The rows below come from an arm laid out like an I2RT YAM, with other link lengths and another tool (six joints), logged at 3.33 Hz.
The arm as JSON. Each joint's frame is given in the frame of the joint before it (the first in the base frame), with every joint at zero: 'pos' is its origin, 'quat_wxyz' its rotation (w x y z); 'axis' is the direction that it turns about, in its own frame. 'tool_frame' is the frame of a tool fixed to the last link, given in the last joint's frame.
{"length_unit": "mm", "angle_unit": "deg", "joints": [
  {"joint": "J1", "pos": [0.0, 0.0, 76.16], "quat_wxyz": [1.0, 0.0, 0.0, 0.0], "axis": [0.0, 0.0, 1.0]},
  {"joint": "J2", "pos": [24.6, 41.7, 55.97], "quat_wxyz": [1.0, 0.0, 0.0, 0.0], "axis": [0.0, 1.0, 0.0]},
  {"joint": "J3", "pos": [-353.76, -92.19, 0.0], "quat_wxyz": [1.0, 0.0, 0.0, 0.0], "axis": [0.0, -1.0, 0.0]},
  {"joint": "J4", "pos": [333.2, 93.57, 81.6], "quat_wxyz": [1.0, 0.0, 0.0, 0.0], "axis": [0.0, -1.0, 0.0]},
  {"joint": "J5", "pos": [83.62, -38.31, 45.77], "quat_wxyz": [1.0, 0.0, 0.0, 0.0], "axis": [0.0, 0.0, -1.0]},
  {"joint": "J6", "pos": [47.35, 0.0, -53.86], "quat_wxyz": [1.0, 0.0, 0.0, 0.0], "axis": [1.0, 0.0, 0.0]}
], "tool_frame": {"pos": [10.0, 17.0, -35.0], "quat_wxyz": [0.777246, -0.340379, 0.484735, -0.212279]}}
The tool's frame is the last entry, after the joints.
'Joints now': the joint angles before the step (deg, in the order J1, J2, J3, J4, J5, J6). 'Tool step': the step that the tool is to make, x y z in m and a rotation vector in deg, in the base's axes. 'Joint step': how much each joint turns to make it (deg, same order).
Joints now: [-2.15 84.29 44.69 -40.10 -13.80 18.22]
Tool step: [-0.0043 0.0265 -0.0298 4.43 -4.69 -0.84]
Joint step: [4.24 0.06 -6.29 12.68 -3.13 6.18]
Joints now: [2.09 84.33 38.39 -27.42 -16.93 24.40]
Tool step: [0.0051 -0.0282 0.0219 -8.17 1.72 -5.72]
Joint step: [-4.16 -1.89 3.74 -7.51 8.29 -0.71]
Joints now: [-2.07 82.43 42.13 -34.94 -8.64 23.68]
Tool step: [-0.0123 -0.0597 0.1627 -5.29 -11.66 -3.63]
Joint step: [-11.45 -11.82 19.08 -19.85 0.74 -8.63]
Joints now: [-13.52 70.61 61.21 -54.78 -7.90 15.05]
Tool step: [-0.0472 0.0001 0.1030 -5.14 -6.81 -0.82]
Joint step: [-1.86 -6.25 13.66 -12.33 2.34 -2.53]
